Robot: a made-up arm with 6 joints. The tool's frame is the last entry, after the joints. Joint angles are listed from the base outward.
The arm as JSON. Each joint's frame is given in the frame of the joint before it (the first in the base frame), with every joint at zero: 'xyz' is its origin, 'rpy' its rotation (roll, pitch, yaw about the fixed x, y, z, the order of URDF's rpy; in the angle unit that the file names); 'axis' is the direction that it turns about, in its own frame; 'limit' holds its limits. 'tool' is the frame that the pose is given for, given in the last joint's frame.
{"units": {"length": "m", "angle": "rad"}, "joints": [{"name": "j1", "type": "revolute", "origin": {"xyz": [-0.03, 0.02, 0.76], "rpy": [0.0, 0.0, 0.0]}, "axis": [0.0, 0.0, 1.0], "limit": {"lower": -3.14, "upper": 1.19}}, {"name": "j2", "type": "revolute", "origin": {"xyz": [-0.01, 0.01, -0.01], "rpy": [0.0, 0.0, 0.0]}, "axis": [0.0, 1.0, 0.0], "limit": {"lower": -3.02, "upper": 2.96}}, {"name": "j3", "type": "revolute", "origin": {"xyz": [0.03, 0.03, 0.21], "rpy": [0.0, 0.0, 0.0]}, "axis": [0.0, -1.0, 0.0], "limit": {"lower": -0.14, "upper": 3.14}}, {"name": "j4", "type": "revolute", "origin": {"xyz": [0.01, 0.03, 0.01], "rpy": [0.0, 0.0, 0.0]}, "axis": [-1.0, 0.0, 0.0], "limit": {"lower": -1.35, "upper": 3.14}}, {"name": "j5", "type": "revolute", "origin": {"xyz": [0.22, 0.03, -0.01], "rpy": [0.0, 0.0, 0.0]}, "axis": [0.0, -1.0, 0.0], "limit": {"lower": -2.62, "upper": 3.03}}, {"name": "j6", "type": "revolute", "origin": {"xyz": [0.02, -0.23, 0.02], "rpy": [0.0, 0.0, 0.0]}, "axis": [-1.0, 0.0, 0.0], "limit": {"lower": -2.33, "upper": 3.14}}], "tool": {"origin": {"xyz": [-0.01, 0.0, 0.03], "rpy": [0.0, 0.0, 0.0]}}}
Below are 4 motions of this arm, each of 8 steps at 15 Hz.
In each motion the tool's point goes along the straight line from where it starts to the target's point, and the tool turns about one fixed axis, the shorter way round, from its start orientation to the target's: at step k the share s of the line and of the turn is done. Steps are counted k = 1, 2, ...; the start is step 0. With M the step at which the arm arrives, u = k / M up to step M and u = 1 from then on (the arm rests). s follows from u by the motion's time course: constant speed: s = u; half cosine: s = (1 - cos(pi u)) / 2; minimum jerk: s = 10 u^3 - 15 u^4 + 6 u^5.
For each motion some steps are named. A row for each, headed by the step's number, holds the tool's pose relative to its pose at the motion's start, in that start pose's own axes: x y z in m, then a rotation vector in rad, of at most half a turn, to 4 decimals.
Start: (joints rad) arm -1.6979 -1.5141 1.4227 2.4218 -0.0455 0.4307
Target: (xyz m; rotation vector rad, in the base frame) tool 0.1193 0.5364 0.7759 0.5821 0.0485 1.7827
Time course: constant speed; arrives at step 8
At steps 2, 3, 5, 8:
2: 0.0162 0.0382 -0.0038 0.0377 -0.0246 0.0809
3: 0.0243 0.0572 -0.0058 0.0565 -0.0368 0.1213
5: 0.0405 0.0954 -0.0096 0.0942 -0.0614 0.2022
8: 0.0649 0.1526 -0.0154 0.1508 -0.0982 0.3235

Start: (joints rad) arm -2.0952 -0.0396 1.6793 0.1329 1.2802 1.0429
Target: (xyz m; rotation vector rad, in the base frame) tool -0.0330 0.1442 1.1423 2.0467 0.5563 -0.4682
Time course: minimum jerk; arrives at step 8
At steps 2, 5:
2: 0.0050 0.0000 0.0036 0.0254 -0.0968 -0.0214
5: 0.0352 0.0002 0.0250 0.1780 -0.6780 -0.1501

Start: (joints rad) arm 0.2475 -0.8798 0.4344 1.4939 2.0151 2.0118
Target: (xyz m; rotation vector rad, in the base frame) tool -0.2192 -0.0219 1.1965 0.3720 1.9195 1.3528
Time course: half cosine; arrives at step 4
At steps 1, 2, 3, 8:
1: -0.0101 -0.0010 0.0101 0.0262 0.0534 -0.0016
2: -0.0344 -0.0034 0.0344 0.0895 0.1822 -0.0056
3: -0.0587 -0.0058 0.0587 0.1527 0.3110 -0.0095
8: -0.0687 -0.0068 0.0688 0.1789 0.3643 -0.0112

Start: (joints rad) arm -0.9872 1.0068 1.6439 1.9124 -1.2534 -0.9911
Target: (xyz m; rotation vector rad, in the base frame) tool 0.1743 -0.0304 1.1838 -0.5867 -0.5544 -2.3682
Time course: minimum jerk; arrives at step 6
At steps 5, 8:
5: -0.0079 -0.1060 0.0099 0.2588 -0.1068 -0.0381
8: -0.0082 -0.1099 0.0102 0.2683 -0.1107 -0.0395

